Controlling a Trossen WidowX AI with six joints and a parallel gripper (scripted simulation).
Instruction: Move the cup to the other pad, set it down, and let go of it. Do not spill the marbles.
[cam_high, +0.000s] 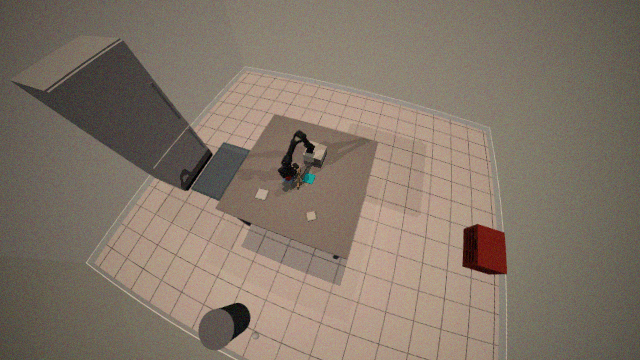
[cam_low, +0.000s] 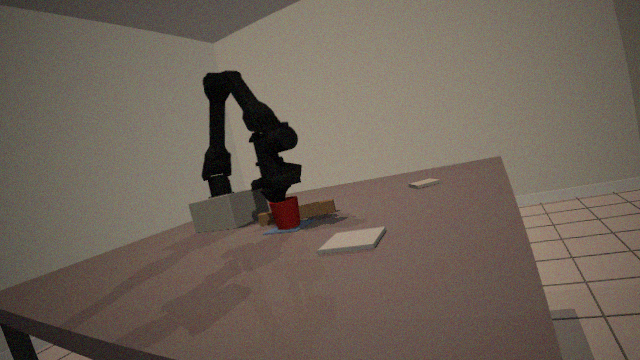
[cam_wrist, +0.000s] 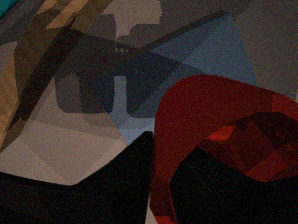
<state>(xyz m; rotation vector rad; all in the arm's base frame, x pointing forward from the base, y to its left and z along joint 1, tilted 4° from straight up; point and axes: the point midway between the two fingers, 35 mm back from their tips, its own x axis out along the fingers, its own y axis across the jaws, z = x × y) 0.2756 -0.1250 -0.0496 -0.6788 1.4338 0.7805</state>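
Now: the blue pad 40 mm below my gripper tip, 20 mm ahead of it and 10 mm to the right of it. From my gripper tip the other things lie so: cup (20 mm to the right, 20 mm ahead); then wooden bar (80 mm to the left, 30 mm below); then teal pad (180 mm to the left, 40 mm below, 20 mm behind).
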